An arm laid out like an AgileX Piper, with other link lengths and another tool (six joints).
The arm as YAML. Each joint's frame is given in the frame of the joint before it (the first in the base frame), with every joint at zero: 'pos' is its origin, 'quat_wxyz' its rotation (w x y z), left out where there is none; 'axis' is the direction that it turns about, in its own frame. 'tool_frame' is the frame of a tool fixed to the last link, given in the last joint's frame.
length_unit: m
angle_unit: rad
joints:
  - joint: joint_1
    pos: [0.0, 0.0, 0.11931]
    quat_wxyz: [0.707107, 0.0, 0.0, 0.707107]
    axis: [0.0, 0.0, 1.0]
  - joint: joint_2
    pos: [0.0, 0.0, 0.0]
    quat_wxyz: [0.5, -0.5, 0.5, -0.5]
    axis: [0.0, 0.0, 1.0]
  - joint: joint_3
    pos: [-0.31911, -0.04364, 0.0]
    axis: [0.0, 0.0, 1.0]
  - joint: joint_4
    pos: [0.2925, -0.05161, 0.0]
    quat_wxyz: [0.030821, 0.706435, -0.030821, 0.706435]
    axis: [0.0, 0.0, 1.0]
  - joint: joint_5
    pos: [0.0, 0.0, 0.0]
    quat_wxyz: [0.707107, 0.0, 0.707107, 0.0]
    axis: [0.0, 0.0, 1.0]
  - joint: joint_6
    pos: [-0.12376, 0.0, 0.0]
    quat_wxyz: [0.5, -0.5, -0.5, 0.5]
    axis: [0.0, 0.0, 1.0]
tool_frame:
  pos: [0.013, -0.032, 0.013]
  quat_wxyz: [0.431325, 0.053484, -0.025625, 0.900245]
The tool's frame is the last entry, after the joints.
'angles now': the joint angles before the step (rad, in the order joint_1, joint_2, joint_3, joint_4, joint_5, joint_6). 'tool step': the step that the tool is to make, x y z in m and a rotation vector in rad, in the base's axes. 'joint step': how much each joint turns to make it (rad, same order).
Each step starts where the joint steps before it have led.
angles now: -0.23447, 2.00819, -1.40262, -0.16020, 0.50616, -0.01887
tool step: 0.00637, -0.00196, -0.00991, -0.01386, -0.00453, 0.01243
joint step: 0.00000, 0.03091, -0.01339, -0.01660, -0.02554, -0.00044
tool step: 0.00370, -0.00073, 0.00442, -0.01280, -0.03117, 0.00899
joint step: 0.00000, -0.00183, -0.00369, -0.00905, -0.02823, -0.00001
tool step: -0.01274, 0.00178, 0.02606, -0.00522, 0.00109, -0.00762
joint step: 0.00001, -0.07060, 0.01921, -0.00025, 0.05207, -0.00082
